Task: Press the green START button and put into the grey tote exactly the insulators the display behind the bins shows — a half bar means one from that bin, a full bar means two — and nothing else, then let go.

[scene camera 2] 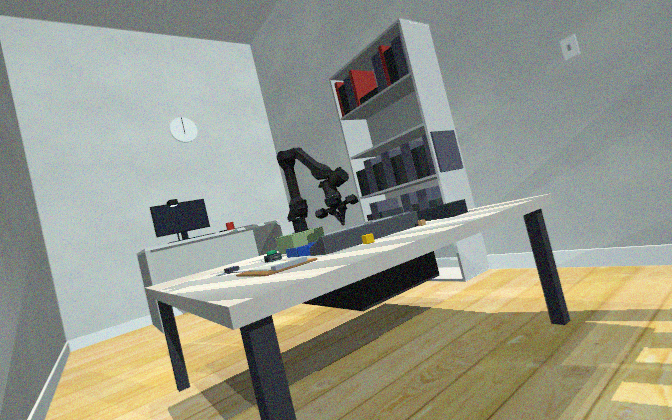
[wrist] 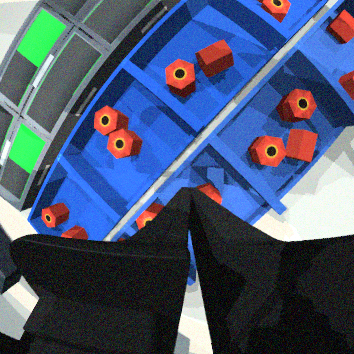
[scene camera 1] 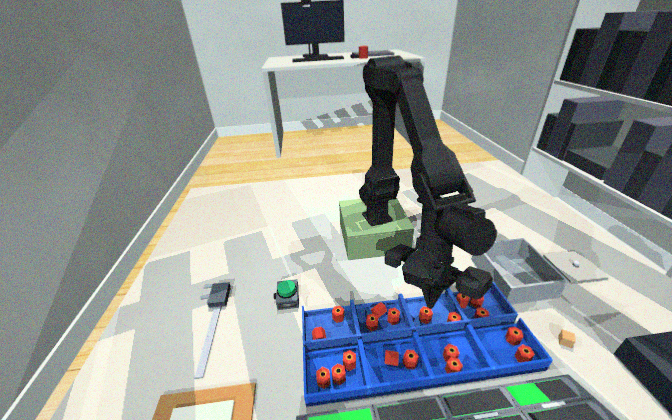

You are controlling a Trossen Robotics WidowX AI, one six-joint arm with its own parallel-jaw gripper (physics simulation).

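Places are measured from the arm's base along level axes (x ahead, y left, z up), in millimetres.
Pixels of known places: gripper, fingertip midpoint: (scene camera 2: 343,225) (wrist: 187,194) (scene camera 1: 430,307); arm's base, origin of the base link: (scene camera 2: 301,231) (scene camera 1: 377,217).
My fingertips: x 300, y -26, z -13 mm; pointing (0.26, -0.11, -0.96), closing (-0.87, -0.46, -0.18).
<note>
For each thing: its top centre in the pictures, then the offset to it from my fingertips. "spot": a spot on its surface instead.
- grey tote, middle of its top: (scene camera 1: 518,260) (scene camera 2: 372,220) 55 mm back, 274 mm left, 16 mm down
- green START button, middle of its top: (scene camera 1: 286,285) (scene camera 2: 271,250) 183 mm back, 253 mm right, 30 mm down
- display, surface spot: (scene camera 1: 437,405) spot: 144 mm ahead, 78 mm right, 24 mm down
- flat lid, middle of its top: (scene camera 1: 574,264) 28 mm back, 440 mm left, 63 mm down
- wooden block, middle of its top: (scene camera 1: 568,335) 115 mm ahead, 237 mm left, 50 mm down
- Calipers, middle of its top: (scene camera 1: 204,318) (scene camera 2: 233,267) 172 mm back, 435 mm right, 51 mm down
- orange-framed board, surface spot: (scene camera 1: 245,397) spot: 12 mm ahead, 364 mm right, 65 mm down
- yellow cube, middle of its top: (scene camera 2: 367,234) 256 mm ahead, 184 mm right, 43 mm down
My gripper (scene camera 1: 431,303) (scene camera 2: 343,223) (wrist: 187,194) is shut and empty, above the back row of the blue bins (scene camera 1: 425,386) (wrist: 162,95). Below its tips, two red insulators lie in the third back bin: one insulator (scene camera 1: 425,315) is at the left, another insulator (scene camera 1: 454,317) at the right. The other bins also hold red insulators, some upright, some on their sides. The grey tote (scene camera 1: 537,292) stands right of the back row; no insulator shows inside. The green START button (scene camera 1: 287,287) (scene camera 2: 272,253) is left of the bins. The display (scene camera 1: 437,405) shows a half green bar (scene camera 1: 527,394) (wrist: 41,37); its left part is cut off.
A green box (scene camera 1: 375,242) surrounds the arm's base. A flat lid (scene camera 1: 590,272) lies right of the tote, and a wooden block (scene camera 1: 567,338) right of the bins. Calipers (scene camera 1: 218,295) and an orange-framed board (scene camera 1: 245,397) lie at the left. A yellow cube (scene camera 2: 368,238) sits near the display's back.
</note>
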